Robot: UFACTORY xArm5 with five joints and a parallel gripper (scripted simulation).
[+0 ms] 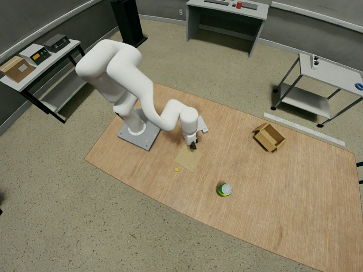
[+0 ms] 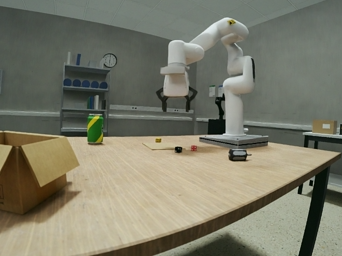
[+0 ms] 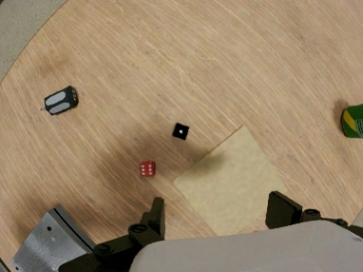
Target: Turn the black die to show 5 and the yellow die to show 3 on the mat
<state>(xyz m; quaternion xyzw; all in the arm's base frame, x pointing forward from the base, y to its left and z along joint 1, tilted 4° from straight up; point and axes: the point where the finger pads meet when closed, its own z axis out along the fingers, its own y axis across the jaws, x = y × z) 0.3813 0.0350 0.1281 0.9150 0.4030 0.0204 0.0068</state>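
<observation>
Now: hand 150 mm above the black die, 70 mm to the right of it and 20 mm short of it. From my hand the other things lie so: yellow die (160 mm to the right, 150 mm below); tan mat (150 mm below, 50 mm to the right, 30 mm ahead); red die (150 mm below, 60 mm to the left, 50 mm behind).
</observation>
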